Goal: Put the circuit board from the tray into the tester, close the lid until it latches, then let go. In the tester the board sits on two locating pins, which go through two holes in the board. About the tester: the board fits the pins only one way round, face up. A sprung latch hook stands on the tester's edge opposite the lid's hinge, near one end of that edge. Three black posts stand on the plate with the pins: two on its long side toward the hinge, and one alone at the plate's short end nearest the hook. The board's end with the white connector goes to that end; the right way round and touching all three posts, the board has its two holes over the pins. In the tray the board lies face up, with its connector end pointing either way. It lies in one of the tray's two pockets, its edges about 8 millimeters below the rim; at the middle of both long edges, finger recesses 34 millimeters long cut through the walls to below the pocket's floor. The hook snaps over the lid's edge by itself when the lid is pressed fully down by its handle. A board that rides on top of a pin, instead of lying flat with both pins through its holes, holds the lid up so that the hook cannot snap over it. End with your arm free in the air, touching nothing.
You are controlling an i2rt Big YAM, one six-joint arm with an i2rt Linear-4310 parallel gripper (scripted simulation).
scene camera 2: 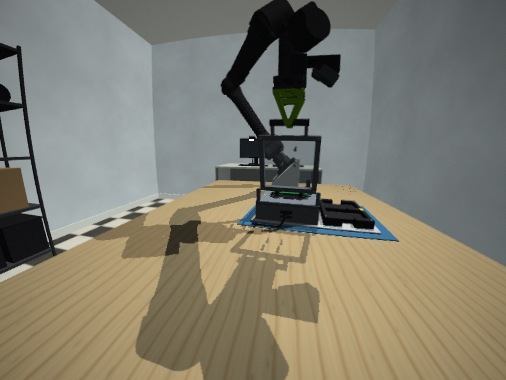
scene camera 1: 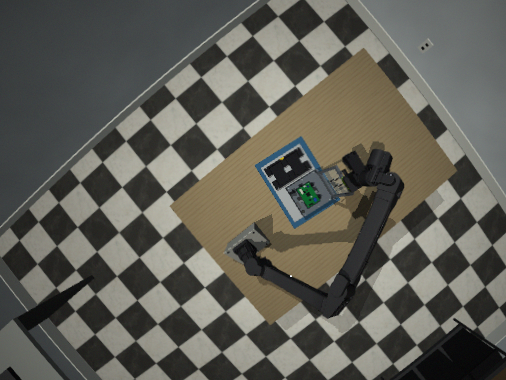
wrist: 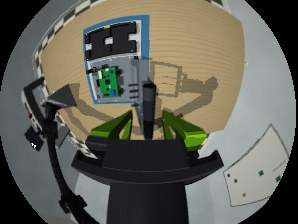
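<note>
There's a clear lid in the pictures, and along with the lid you'd see my gripper, which the wrist view shows too.
</note>
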